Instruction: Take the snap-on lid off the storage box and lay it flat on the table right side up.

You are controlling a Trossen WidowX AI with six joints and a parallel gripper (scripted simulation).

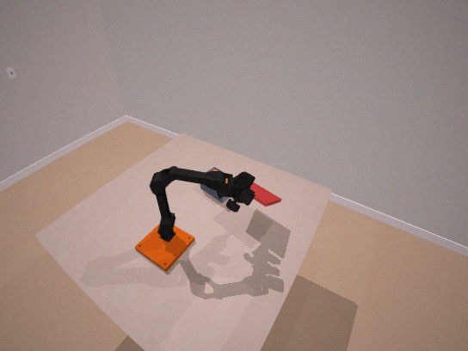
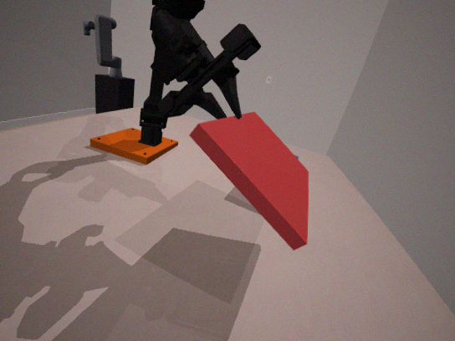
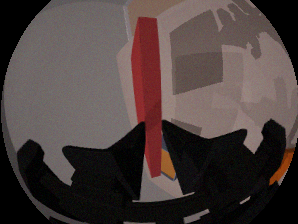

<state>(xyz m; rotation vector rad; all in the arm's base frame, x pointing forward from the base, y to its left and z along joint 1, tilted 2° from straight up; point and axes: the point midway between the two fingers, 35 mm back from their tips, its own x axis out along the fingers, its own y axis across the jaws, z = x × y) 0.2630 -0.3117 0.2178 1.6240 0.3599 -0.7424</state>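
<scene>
My gripper tip is now 7 cm short of the red lid, 2 cm to the left of it and 4 cm above it. Round my gripper tip: storage box (15 cm ahead, 26 cm to the left, 17 cm below).
</scene>
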